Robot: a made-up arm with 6 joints.
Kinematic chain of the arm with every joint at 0, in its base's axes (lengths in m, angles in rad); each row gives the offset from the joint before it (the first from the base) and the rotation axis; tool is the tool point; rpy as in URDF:
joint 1: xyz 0 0 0.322 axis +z
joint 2: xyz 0 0 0 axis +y
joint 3: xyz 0.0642 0 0.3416 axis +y
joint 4: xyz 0.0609 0 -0.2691 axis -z
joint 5: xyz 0 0 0 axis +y
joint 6: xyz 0.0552 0 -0.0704 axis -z
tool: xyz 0 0 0 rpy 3.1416 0 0
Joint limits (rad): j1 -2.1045..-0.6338 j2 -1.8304..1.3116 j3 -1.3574..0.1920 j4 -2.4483..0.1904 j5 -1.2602..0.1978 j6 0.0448..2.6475
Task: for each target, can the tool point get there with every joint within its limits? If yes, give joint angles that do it. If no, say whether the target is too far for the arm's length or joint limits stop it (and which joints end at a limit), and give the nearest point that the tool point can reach.
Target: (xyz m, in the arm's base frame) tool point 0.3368 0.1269 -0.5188
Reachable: no: too far | nearest point 0.2540 -0.1370 -0.0032 | short by 0.585 m
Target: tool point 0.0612 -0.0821 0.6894
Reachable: yes | joints -1.0912 -0.7950 -0.5450 -0.1843 -0.8597 0.9873
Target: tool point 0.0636 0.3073 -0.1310
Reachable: no: joint limits stop it (at a limit: joint 1, joint 2) | nearest point 0.1116 -0.0176 0.1006 | short by 0.402 m
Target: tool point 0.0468 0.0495 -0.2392
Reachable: no: joint limits stop it (at a limit: joint 1, joint 2, joint 5) | nearest point 0.1455 -0.0822 0.0340 | short by 0.319 m
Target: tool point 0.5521 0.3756 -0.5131
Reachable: no: too far | nearest point 0.2790 -0.1243 0.0137 | short by 0.776 m
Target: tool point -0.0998 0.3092 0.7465
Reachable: yes | joints -1.2061 -1.5579 -1.2024 -0.2927 -0.0541 1.2925
